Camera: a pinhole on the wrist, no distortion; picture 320 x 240 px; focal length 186.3 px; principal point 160.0 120.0 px. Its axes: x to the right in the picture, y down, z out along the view. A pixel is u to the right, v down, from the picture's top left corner.
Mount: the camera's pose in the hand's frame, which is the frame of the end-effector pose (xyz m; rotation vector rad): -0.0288 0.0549 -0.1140 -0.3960 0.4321 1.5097
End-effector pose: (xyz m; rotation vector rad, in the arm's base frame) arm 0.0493 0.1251 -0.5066 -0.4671 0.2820 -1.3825
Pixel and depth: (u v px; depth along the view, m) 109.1 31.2 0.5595
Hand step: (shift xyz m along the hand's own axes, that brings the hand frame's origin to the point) 0.2510 0.1987 0.4415
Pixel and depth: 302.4 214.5 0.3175
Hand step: -0.1777 0.4288 0.0399
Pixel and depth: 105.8 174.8 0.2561
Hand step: -0.0981 0.1219 0.1458
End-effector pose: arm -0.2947 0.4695 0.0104 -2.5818 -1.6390 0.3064
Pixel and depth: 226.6 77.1 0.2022
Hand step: 0.0243 0.2182 0.0231
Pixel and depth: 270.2 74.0 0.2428
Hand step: 0.0398 0.2999 0.0218
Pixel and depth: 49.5 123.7 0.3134
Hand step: -0.0290 0.0530 0.2504
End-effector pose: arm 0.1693 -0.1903 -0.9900 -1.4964 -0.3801 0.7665
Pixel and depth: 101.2 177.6 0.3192
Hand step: -0.1201 0.1318 0.2139
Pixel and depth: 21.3 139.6 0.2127
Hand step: -0.0475 0.0263 0.1499
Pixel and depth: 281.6 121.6 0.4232
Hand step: -0.0169 0.5070 0.1115
